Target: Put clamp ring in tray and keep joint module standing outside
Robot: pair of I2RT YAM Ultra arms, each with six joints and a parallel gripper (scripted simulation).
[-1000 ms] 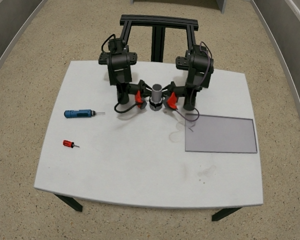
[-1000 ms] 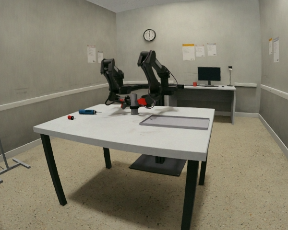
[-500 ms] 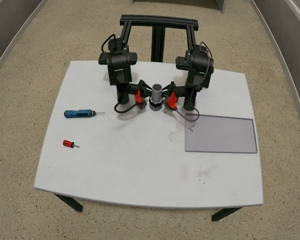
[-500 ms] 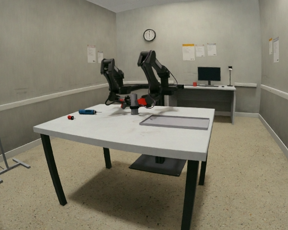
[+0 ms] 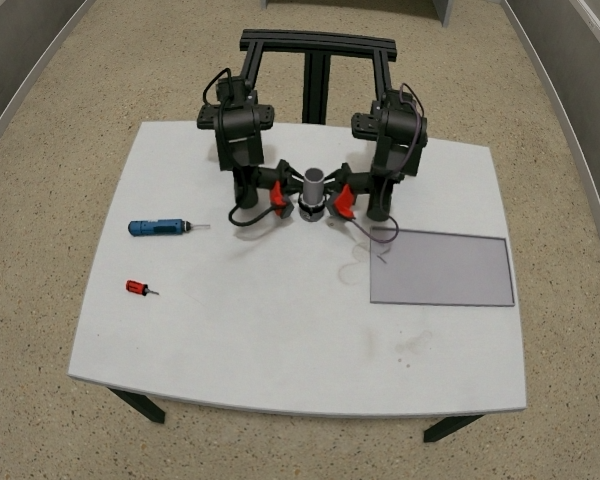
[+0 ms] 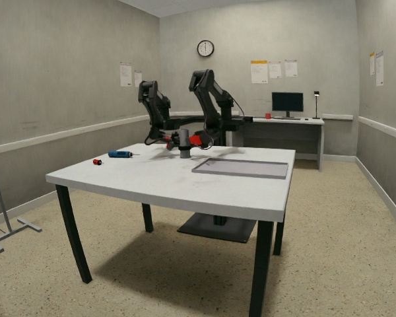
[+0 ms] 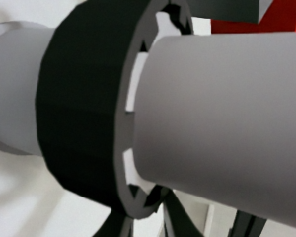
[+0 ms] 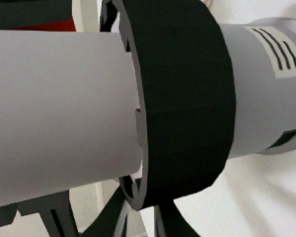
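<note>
The black clamp ring lies 4 cm ahead of my left hand and 1 cm to the right of it. From my left hand the other things lie so: grey joint module (5 cm ahead, 3 cm below, 1 cm to the right); small grey pin (17 cm to the left, 17 cm ahead, 5 cm below); grey link tube (5 cm ahead, 5 cm above, 1 cm to the right).
The black clamp ring lies 4 cm ahead of my right hand and 1 cm to the left of it. Round my right hand: grey joint module (5 cm ahead, 2 cm to the left, 3 cm below); then small grey pin (17 cm ahead, 20 cm to the left, 5 cm below); then grey link tube (5 cm ahead, 2 cm to the left, 5 cm above).
</note>
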